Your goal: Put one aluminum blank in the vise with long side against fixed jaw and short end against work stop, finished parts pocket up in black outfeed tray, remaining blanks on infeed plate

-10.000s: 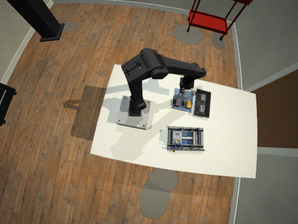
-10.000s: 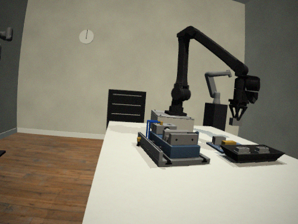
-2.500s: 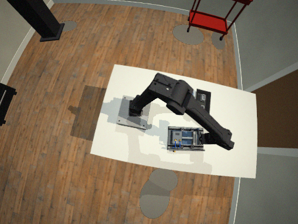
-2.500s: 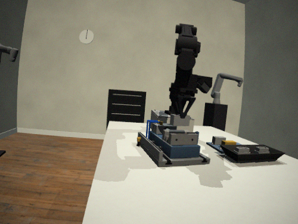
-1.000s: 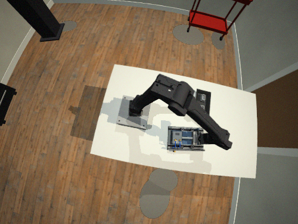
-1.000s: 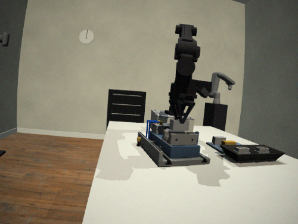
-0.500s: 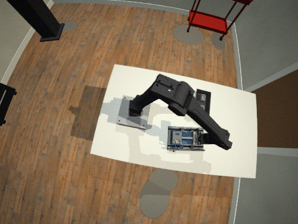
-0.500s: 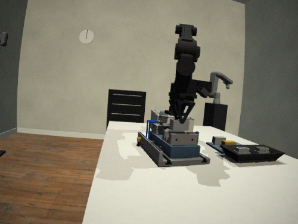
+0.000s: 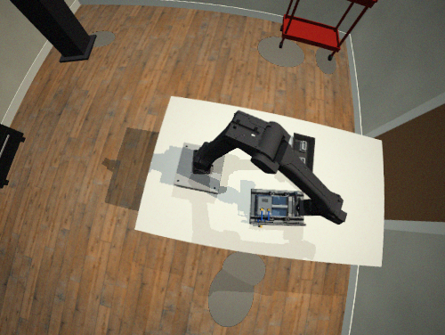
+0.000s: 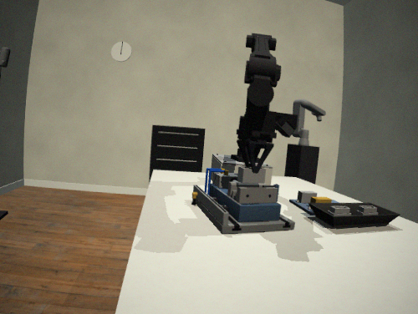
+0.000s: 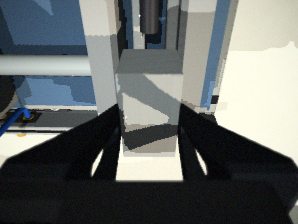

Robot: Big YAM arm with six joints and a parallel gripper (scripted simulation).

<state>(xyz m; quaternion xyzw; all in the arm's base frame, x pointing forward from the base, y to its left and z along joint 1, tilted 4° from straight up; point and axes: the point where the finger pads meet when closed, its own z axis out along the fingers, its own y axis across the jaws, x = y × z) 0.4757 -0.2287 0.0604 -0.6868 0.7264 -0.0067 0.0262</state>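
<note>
Now: the dark rod 5 cm to the left of my hand and 5 cm below it. From my hand the other things lie so: yellow brass blank (29 cm to the left, 11 cm below, 4 cm behind); light cylinder (9 cm behind, 6 cm below, 1 cm to the left); vise (10 cm below, 7 cm behind, 1 cm to the left).
</note>
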